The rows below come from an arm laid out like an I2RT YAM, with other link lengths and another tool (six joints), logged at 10 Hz.
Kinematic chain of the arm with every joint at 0, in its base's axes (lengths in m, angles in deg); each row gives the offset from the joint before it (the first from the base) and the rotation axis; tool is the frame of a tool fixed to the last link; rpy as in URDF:
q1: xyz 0 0 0.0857 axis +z
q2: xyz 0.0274 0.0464 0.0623 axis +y
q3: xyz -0.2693 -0.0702 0 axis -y
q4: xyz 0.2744 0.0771 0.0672 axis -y
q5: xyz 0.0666 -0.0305 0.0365 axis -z
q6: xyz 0.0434 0 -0.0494 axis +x
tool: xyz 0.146 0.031 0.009 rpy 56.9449 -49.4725 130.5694
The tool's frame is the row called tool.
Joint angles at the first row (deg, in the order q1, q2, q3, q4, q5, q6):
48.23, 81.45, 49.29, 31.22, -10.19, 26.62
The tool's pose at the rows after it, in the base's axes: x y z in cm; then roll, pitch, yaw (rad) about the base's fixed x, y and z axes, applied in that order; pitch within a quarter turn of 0, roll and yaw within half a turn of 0:
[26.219, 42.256, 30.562, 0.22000, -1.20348, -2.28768]
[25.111, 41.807, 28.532, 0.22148, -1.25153, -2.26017]
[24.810, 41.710, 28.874, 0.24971, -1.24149, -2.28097]
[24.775, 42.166, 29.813, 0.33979, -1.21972, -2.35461]
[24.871, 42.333, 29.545, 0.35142, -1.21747, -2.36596]
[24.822, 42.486, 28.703, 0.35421, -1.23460, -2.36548]
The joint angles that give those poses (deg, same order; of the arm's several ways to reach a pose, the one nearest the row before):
48.35, 79.36, 45.51, 29.35, -11.98, 27.55
48.36, 78.21, 42.78, 28.12, -13.61, 27.29
48.46, 77.48, 42.56, 28.06, -13.78, 26.74
48.69, 77.77, 44.28, 27.40, -14.00, 24.90
48.78, 78.46, 44.22, 28.21, -13.86, 24.67
48.93, 79.18, 43.87, 28.30, -13.89, 24.69

